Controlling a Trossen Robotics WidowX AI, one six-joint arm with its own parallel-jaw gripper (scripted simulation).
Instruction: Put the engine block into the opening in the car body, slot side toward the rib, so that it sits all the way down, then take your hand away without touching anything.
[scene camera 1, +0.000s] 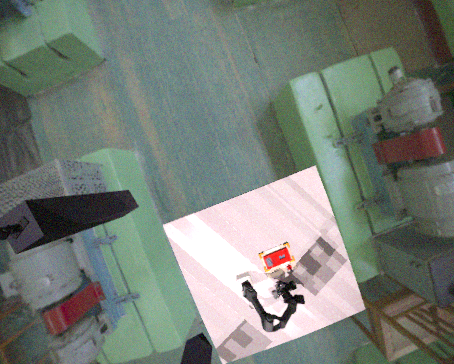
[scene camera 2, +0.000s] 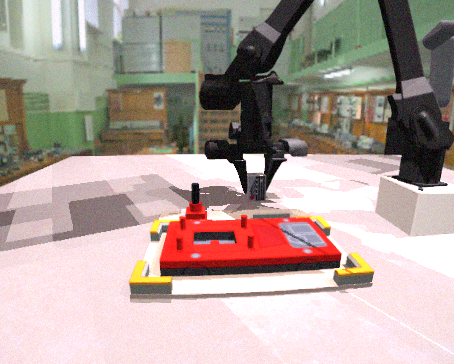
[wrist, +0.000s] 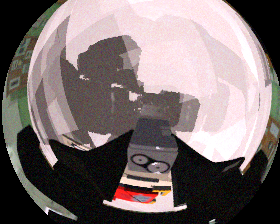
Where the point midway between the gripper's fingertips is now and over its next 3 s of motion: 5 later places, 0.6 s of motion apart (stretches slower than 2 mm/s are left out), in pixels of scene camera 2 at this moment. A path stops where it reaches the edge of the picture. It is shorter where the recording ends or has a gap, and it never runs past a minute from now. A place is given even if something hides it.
My gripper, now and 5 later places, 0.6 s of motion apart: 254, 192; 253, 168; 257, 138; 259, 134; 261, 137; 261, 139
